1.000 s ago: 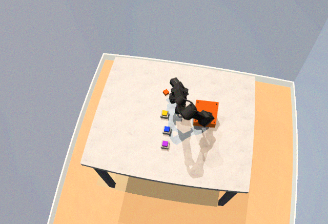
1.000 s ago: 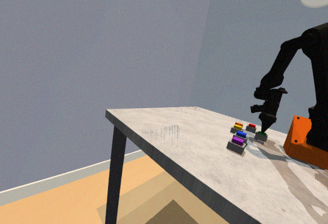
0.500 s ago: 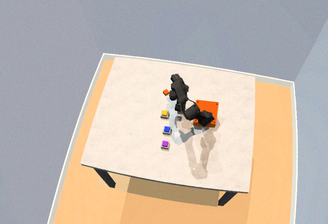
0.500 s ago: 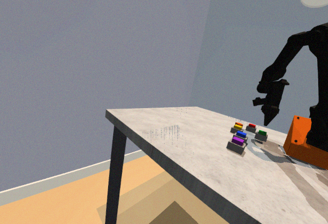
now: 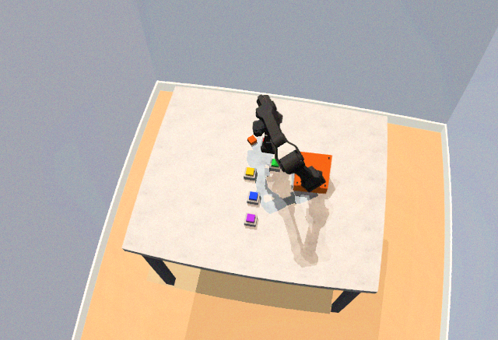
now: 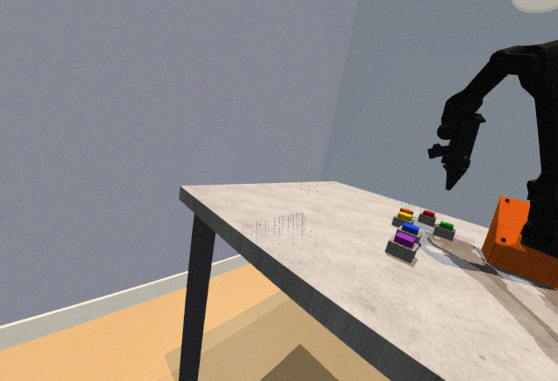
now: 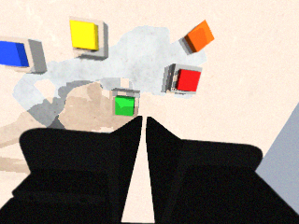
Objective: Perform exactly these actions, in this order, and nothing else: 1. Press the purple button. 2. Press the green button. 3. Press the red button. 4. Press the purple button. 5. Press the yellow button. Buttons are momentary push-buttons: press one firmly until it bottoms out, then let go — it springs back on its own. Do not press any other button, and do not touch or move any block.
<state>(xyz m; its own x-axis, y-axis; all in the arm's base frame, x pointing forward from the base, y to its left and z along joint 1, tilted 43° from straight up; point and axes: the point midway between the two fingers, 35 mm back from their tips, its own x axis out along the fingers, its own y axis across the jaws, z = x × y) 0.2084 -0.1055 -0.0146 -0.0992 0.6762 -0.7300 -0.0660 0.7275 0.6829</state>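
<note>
The red button lies 40 mm ahead of my gripper tip, 70 mm to the right of it and 100 mm below it. Also, from my gripper tip: green button: 30 mm behind, 30 mm to the left, 100 mm below; then orange block: 110 mm ahead, 70 mm to the right, 120 mm below; then yellow button: 70 mm ahead, 100 mm to the left, 100 mm below.
</note>
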